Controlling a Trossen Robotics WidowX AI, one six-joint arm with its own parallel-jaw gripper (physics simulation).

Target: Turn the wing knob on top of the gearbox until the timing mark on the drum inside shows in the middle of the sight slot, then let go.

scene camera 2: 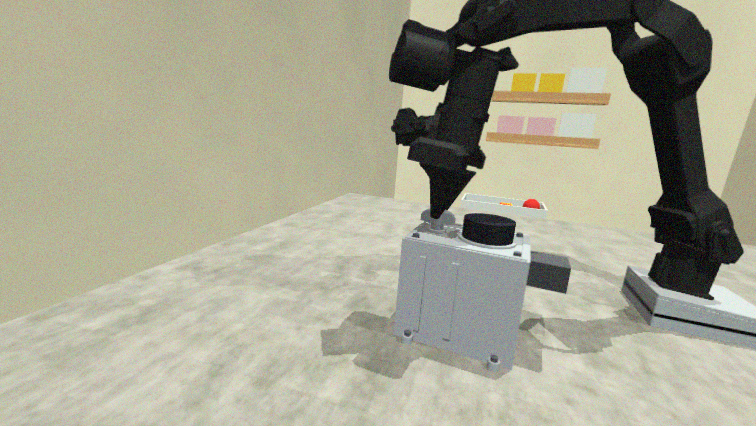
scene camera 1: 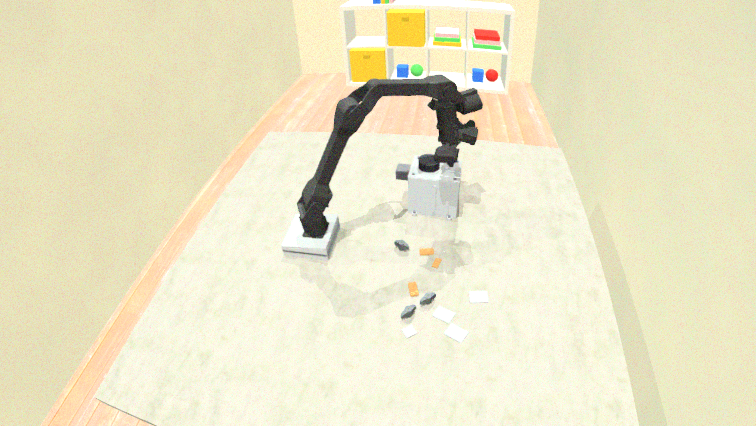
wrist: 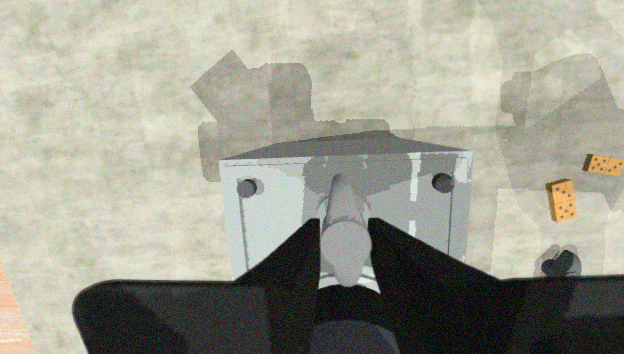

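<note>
The pale grey gearbox stands upright on the mat. The grey wing knob is on its top, beside a round black cap. My gripper points down over the top and is shut on the wing knob, with one finger on each side of it in the wrist view. The knob's wing runs lengthwise between the fingers, towards the black cap. The sight slot and the timing mark cannot be made out in these views.
A dark grey block juts from the gearbox's side. Orange dominoes, dark lumps and white squares lie on the mat. A white tray with a red ball is farther back.
</note>
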